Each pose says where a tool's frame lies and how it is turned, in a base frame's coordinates. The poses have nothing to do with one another.
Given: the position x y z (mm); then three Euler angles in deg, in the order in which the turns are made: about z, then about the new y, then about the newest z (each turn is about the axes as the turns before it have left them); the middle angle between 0 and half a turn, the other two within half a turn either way.
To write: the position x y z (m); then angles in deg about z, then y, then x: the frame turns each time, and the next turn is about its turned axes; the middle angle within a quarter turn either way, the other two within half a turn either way. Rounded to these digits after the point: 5 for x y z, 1 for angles.
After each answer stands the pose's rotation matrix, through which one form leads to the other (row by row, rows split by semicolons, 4 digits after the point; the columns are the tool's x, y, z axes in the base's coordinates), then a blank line. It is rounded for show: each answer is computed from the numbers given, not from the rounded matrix.
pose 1, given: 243.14 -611.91 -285.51 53.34 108.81 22.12
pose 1, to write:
0.24314 -0.61191 -0.28551 -178.2 61.3 132.1
-0.4804 -0.6707 0.5652; -0.0148 0.6505 0.7593; -0.8769 0.3564 -0.3224

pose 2, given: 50.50 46.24 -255.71 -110.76 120.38 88.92
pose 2, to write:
0.05050 0.04624 -0.25571 -20.2 0.9 120.4
0.9383 -0.1616 -0.3058; -0.3455 -0.4795 -0.8067; -0.0163 0.8625 -0.5057

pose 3, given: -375.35 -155.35 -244.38 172.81 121.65 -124.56
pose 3, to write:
-0.37535 -0.15535 -0.24438 102.7 -28.9 -126.8
-0.1922 0.4997 -0.8446; 0.8543 0.5087 0.1065; 0.4829 -0.7010 -0.5247

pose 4, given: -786.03 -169.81 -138.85 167.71 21.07 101.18
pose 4, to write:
-0.78603 -0.16981 -0.13885 -91.8 -4.0 20.7
-0.0320 0.9357 -0.3513; -0.9971 -0.0054 0.0765; 0.0697 0.3527 0.9331

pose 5, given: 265.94 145.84 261.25 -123.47 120.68 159.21
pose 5, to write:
0.26594 0.14584 0.26125 -86.8 -53.5 149.1
0.0330 -0.8797 -0.4743; -0.5937 0.3645 -0.7174; 0.8040 0.3053 -0.5102

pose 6, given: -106.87 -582.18 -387.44 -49.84 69.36 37.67
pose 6, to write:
-0.10687 -0.58218 -0.38744 15.6 47.8 58.4
0.6470 0.4660 0.6035; 0.1809 0.6751 -0.7152; -0.7407 0.5719 0.3525

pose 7, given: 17.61 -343.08 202.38 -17.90 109.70 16.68
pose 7, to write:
0.01761 -0.34308 0.20238 120.5 64.4 141.3
-0.2191 0.3865 0.8959; 0.3724 0.8818 -0.2894; -0.9019 0.2702 -0.3371

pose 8, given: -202.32 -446.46 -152.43 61.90 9.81 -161.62
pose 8, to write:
-0.20232 -0.44646 -0.15243 -99.5 -9.3 -3.1
-0.1623 0.9835 0.0803; -0.9734 -0.1729 0.1503; 0.1617 -0.0537 0.9854

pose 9, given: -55.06 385.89 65.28 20.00 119.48 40.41
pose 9, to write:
-0.05506 0.38589 0.06528 140.0 41.5 131.1
-0.5738 0.0394 0.8180; 0.4810 0.8246 0.2977; -0.6628 0.5643 -0.4921

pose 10, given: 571.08 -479.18 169.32 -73.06 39.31 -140.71
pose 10, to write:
0.57108 -0.47918 0.16932 153.5 -29.4 -27.4
-0.7803 -0.5976 0.1846; 0.3883 -0.6942 -0.6060; 0.4903 -0.4012 0.7737

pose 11, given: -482.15 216.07 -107.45 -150.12 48.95 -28.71
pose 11, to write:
-0.48215 0.21607 -0.10745 170.1 41.4 -28.9
-0.7387 0.1634 -0.6539; 0.1296 -0.9176 -0.3757; -0.6614 -0.3623 0.6567

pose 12, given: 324.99 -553.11 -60.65 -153.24 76.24 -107.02
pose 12, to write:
0.32499 -0.55311 -0.06065 112.6 -16.5 -75.6
-0.3684 -0.3349 -0.8673; 0.8851 0.1590 -0.4373; 0.2843 -0.9288 0.2379

